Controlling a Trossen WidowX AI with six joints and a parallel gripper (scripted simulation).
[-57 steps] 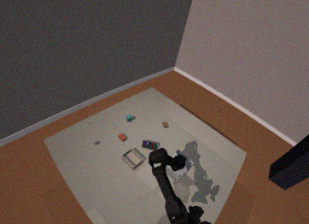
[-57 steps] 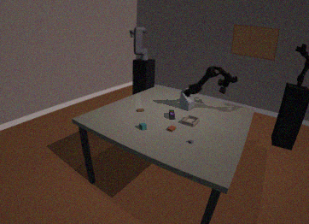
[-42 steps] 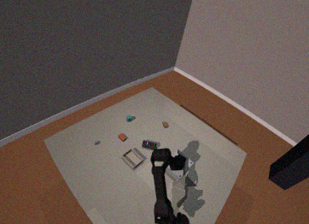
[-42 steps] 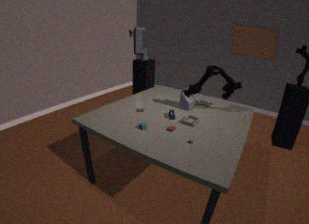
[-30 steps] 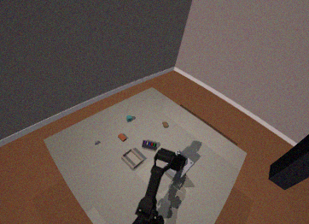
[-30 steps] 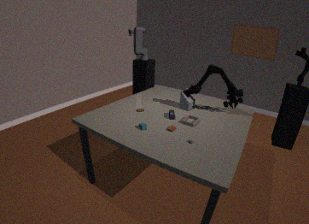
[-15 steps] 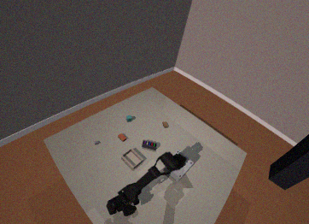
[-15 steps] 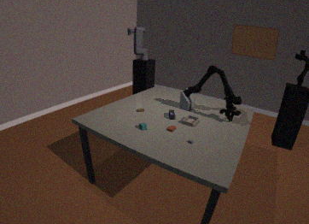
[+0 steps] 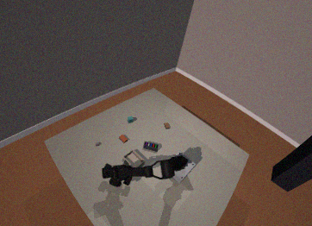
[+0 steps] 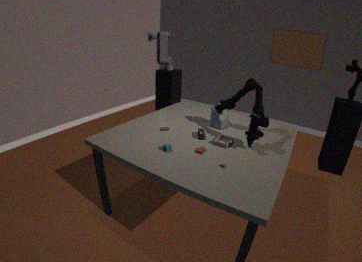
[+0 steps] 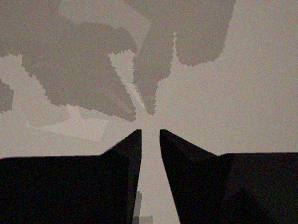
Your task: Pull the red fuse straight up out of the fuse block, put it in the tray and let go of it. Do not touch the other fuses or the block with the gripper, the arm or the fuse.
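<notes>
My gripper tip is now 38 cm to the left of the red fuse, 2 cm past it and 1 cm below it. From my gripper tip the other things lie so: grey piece: 30 cm ahead, 7 cm to the right, 1 cm below; then orange block: 27 cm to the right, 21 cm ahead, 1 cm below; then shallow tray: 19 cm to the right, 1 cm below, 1 cm ahead.
</notes>
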